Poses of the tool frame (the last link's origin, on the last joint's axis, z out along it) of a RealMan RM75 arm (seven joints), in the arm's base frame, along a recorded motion.
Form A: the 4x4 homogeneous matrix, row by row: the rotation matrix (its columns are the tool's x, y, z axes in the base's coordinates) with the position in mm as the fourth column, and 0 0 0 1 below. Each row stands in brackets.
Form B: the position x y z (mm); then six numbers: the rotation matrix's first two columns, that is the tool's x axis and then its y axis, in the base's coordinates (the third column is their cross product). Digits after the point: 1 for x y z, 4 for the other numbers. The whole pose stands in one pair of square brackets.
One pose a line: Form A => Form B
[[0.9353 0.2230 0.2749 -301.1], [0.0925 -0.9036 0.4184 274.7], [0.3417 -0.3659 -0.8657 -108.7], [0 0 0 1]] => [-301.1 274.7 -108.7 0.9353 0.0925 0.3417 0.2230 -0.9036 -0.3659]
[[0.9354 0.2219 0.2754 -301.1], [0.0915 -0.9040 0.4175 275.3], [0.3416 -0.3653 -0.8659 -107.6], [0 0 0 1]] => [-301.1 275.3 -107.6 0.9354 0.0915 0.3416 0.2219 -0.9040 -0.3653]
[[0.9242 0.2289 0.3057 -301.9], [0.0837 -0.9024 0.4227 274.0], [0.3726 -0.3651 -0.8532 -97.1], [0 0 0 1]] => [-301.9 274.0 -97.1 0.9242 0.0837 0.3726 0.2289 -0.9024 -0.3651]
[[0.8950 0.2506 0.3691 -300.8], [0.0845 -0.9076 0.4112 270.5], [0.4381 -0.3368 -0.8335 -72.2], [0 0 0 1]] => [-300.8 270.5 -72.2 0.8950 0.0845 0.4381 0.2506 -0.9076 -0.3368]
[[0.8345 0.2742 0.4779 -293.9], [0.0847 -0.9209 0.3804 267.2], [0.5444 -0.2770 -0.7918 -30.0], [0 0 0 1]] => [-293.9 267.2 -30.0 0.8345 0.0847 0.5444 0.2742 -0.9209 -0.2770]
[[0.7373 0.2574 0.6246 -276.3], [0.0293 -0.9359 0.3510 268.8], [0.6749 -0.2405 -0.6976 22.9], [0 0 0 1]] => [-276.3 268.8 22.9 0.7373 0.0293 0.6749 0.2574 -0.9359 -0.2405]
